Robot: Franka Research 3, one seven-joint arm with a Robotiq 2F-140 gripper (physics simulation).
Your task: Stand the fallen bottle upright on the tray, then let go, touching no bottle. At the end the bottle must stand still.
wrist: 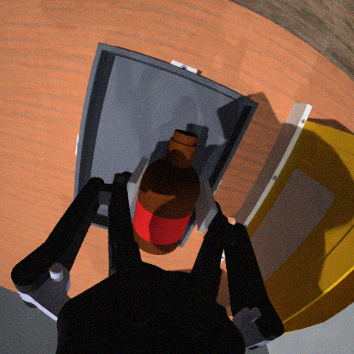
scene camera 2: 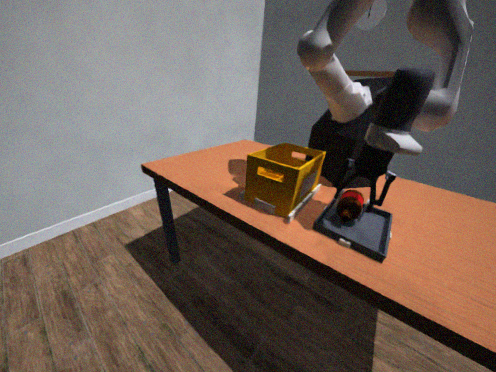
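The fallen brown bottle (scene camera 2: 350, 205) (wrist: 167, 197) with a red label lies tilted on its side over the dark grey tray (scene camera 2: 371, 232) (wrist: 120, 110). Its neck points over the tray's inside and its base is at the tray's rim, on the robot's side. My gripper (scene camera 2: 356, 197) (wrist: 172, 178) is shut on the bottle, with one grey pad against each side of its body, seen in the wrist view. In the scene view the arm partly hides the fingers. Whether the bottle touches the tray floor is hard to tell.
A yellow crate (scene camera 2: 270, 187) (wrist: 330, 250) stands close beside the tray, on a base with pale edge strips (wrist: 277, 170). Both stand on the orange wooden table (scene camera 2: 440, 250) (wrist: 40, 100), near its long edge.
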